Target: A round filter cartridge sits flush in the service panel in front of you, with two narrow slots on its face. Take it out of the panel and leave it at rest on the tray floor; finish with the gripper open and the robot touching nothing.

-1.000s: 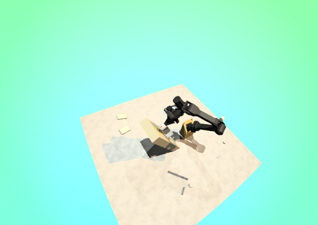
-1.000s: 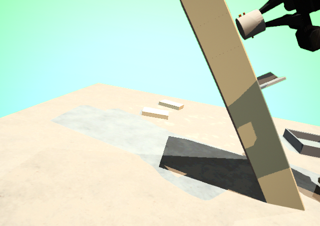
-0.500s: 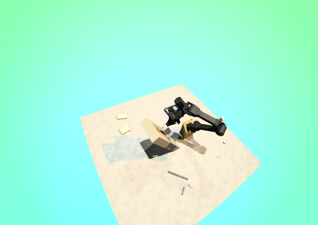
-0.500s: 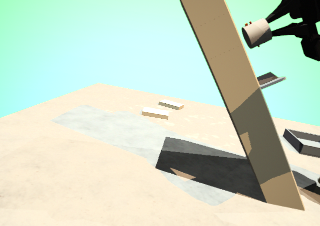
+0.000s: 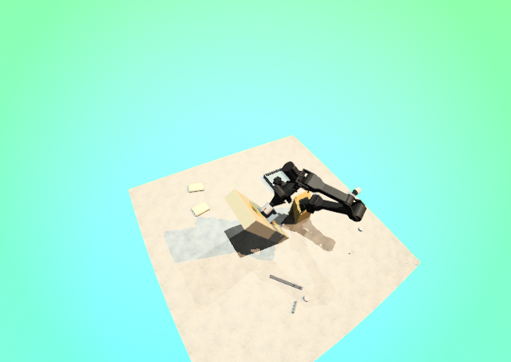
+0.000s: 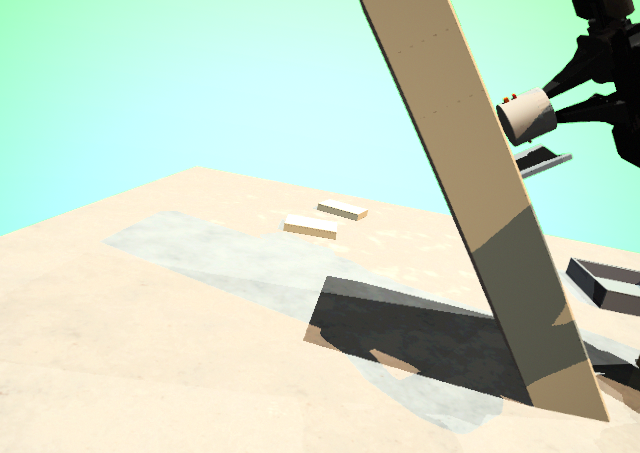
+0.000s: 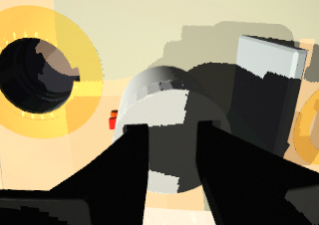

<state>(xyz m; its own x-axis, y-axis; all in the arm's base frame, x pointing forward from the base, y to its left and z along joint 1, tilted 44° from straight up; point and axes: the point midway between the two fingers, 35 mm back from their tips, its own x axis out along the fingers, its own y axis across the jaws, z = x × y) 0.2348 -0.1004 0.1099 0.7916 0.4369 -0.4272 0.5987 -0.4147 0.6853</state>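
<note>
Right now the round filter cartridge is 10 mm ahead of my gripper tip and 10 mm below it. Also, from my gripper tip: grey tray (300 mm behind, 290 mm to the right, 250 mm below).
</note>
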